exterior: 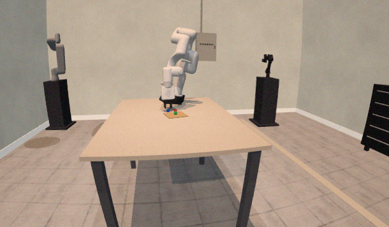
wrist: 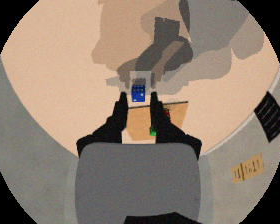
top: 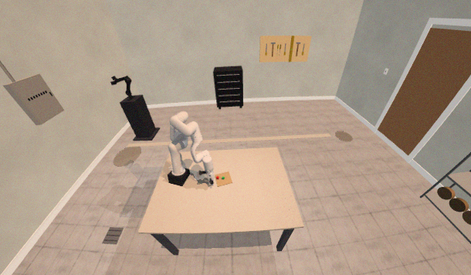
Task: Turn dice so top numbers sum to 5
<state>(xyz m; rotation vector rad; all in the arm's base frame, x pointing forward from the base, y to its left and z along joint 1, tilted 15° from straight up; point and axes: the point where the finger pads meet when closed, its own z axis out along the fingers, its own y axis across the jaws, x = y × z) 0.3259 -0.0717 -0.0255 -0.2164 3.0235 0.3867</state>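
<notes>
The blue die is 40 mm below my hand. The rest, counted from my hand: red die (50 mm ahead, 50 mm to the left, 30 mm below); then green die (100 mm ahead, 50 mm to the left, 30 mm below); then brown mat (100 mm ahead, 50 mm to the left, 40 mm below).
</notes>
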